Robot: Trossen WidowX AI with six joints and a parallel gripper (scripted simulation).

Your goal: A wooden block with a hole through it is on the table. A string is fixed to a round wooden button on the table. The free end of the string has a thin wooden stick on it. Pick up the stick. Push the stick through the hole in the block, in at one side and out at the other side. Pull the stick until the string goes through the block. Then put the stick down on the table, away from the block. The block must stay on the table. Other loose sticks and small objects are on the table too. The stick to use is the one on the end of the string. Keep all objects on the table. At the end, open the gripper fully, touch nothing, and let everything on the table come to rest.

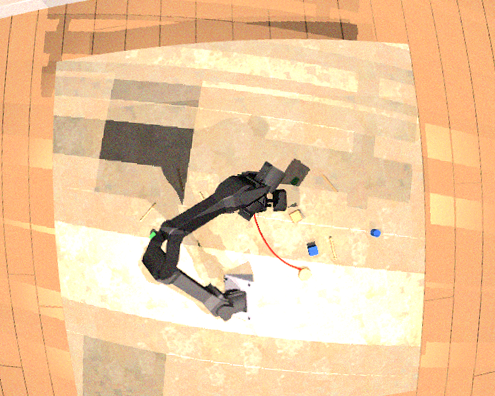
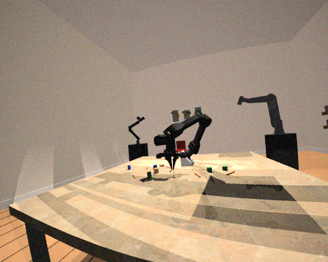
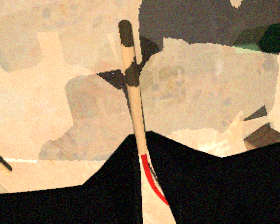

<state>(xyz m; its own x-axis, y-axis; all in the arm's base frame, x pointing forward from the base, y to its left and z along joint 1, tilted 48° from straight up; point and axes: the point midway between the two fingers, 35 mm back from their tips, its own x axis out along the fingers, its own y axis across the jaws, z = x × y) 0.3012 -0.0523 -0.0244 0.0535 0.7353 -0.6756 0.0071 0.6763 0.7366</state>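
My gripper tip is 50 mm past the wooden block, 130 mm to the left of it and 30 mm above it. Also, from my gripper tip: blue cube: 170 mm behind, 180 mm to the right, 30 mm below; then round wooden button: 240 mm behind, 160 mm to the right, 30 mm below; then thin wooden stick: 10 mm ahead.
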